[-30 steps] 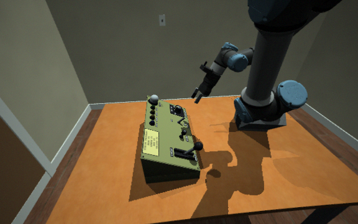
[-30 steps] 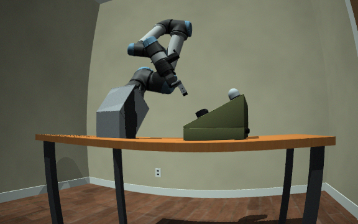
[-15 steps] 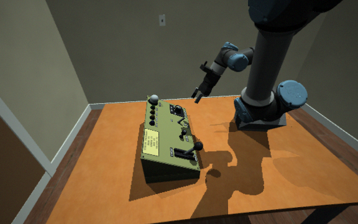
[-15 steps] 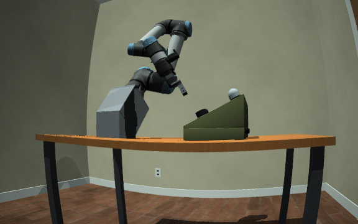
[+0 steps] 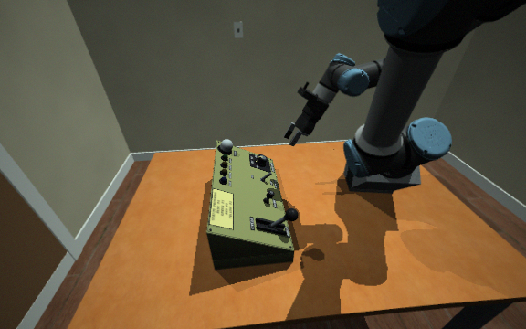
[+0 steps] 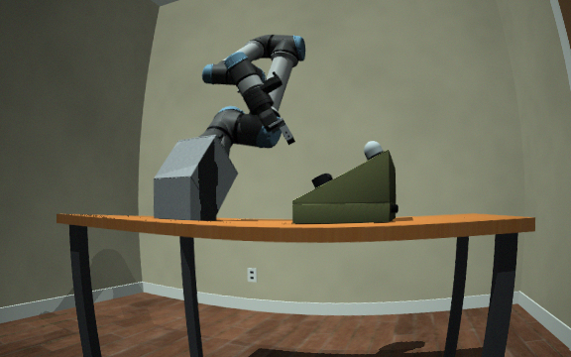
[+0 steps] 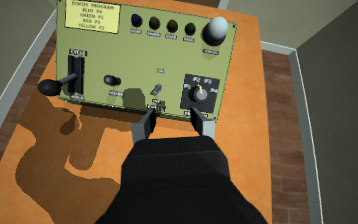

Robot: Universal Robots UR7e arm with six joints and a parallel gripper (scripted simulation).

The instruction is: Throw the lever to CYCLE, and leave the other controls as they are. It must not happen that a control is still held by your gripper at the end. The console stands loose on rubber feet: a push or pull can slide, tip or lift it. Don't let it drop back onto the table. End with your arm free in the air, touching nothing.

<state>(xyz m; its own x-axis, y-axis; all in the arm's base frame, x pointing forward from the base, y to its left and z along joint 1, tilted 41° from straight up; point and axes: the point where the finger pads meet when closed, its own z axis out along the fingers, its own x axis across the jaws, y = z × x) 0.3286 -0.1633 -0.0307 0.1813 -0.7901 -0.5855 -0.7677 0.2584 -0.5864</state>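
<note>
The mode knob is 11 cm ahead of my hand, 18 cm to the left of it and 13 cm below it. From my hand the other things lie so: rotary program selector: 12 cm ahead, 6 cm to the right, 13 cm below; olive green console: 14 cm ahead, 12 cm to the left, 16 cm below; check toggle switch: 11 cm ahead, 6 cm to the left, 14 cm below.
</note>
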